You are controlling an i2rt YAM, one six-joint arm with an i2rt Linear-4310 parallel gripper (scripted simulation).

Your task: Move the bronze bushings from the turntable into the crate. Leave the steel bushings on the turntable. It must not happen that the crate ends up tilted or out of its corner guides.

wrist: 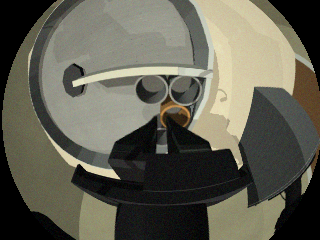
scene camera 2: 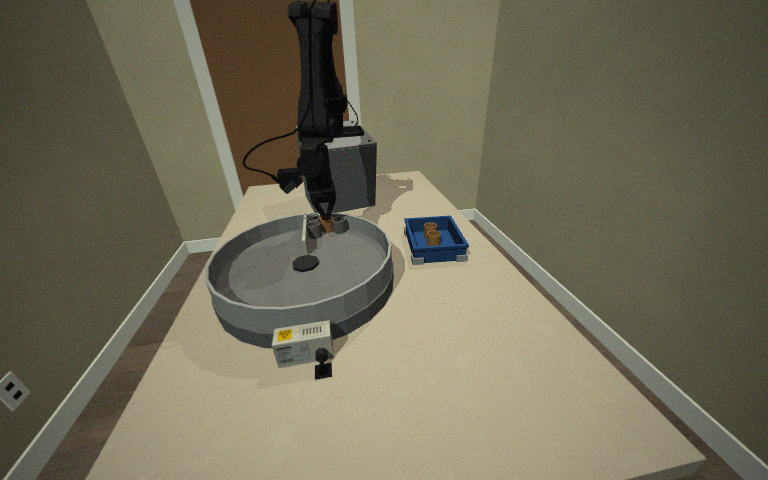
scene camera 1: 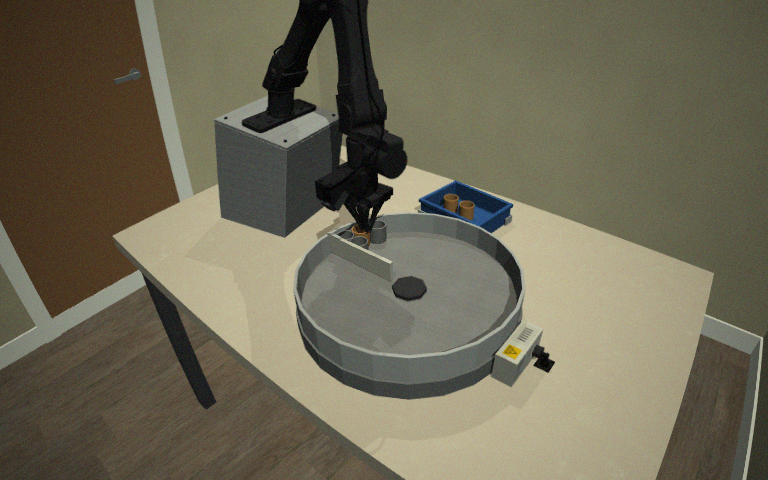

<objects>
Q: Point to a grey turntable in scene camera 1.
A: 446, 293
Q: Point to a grey turntable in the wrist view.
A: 94, 115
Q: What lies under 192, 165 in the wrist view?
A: The gripper.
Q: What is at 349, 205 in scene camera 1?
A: The gripper.
</objects>
